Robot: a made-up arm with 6 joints. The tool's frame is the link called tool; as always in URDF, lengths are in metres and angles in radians.
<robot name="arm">
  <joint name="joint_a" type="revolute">
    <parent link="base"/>
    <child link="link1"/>
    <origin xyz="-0.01 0.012 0.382" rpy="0 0 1.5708"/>
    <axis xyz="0 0 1"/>
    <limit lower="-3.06" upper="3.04"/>
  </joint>
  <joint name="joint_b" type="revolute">
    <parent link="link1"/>
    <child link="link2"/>
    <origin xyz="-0.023 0.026 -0.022" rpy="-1.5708 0 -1.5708"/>
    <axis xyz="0 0 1"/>
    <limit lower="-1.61" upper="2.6"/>
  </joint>
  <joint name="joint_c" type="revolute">
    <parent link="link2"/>
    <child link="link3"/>
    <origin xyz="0.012 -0.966 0.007" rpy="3.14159 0 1.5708"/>
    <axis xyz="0 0 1"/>
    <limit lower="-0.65" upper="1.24"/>
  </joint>
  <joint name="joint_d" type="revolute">
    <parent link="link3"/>
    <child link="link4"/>
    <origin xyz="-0.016 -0.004 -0.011" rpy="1.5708 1.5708 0"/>
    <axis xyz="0 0 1"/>
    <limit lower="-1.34" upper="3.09"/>
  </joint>
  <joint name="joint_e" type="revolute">
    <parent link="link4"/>
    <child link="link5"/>
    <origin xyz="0.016 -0.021 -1.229" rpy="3.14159 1.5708 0"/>
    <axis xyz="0 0 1"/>
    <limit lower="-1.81" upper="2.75"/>
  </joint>
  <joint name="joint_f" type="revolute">
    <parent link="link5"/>
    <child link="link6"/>
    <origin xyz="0.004 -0.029 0.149" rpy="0 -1.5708 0"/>
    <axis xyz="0 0 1"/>
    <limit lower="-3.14" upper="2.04"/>
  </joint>
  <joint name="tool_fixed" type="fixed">
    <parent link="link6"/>
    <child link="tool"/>
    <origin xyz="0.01 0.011 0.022" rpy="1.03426 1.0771 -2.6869"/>
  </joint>
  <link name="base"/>
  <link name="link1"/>
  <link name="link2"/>
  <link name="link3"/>
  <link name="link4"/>
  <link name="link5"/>
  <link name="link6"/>
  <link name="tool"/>
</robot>
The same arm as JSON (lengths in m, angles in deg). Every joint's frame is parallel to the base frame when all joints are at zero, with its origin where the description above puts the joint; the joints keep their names.
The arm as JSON. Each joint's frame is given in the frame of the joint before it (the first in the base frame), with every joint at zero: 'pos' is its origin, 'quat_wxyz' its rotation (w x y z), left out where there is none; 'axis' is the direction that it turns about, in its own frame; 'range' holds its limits. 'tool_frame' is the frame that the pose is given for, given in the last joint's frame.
{
  "length_unit": "m",
  "angle_unit": "deg",
  "joints": [
    {
      "joint": "joint_a",
      "pos": [
        -0.01,
        0.012,
        0.382
      ],
      "axis": [
        0.0,
        0.0,
        1.0
      ],
      "range": [
        -175.33,
        174.18
      ]
    },
    {
      "joint": "joint_b",
      "pos": [
        -0.026,
        -0.023,
        -0.022
      ],
      "axis": [
        0.0,
        1.0,
        0.0
      ],
      "range": [
        -92.25,
        148.97
      ]
    },
    {
      "joint": "joint_c",
      "pos": [
        0.012,
        0.007,
        0.966
      ],
      "axis": [
        0.0,
        -1.0,
        0.0
      ],
      "range": [
        -37.24,
        71.05
      ]
    },
    {
      "joint": "joint_d",
      "pos": [
        -0.004,
        0.011,
        0.016
      ],
      "axis": [
        -1.0,
        0.0,
        0.0
      ],
      "range": [
        -76.78,
        177.04
      ]
    },
    {
      "joint": "joint_e",
      "pos": [
        1.229,
        0.016,
        0.021
      ],
      "axis": [
        0.0,
        -1.0,
        0.0
      ],
      "range": [
        -103.71,
        157.56
      ]
    },
    {
      "joint": "joint_f",
      "pos": [
        0.004,
        -0.149,
        -0.029
      ],
      "axis": [
        -1.0,
        0.0,
        0.0
      ],
      "range": [
        -179.91,
        116.88
      ]
    }
  ],
  "tool_frame": {
    "pos": [
      -0.022,
      -0.01,
      0.011
    ],
    "quat_wxyz": [
      0.853011,
      -0.461157,
      -0.009992,
      0.244144
    ]
  }
}

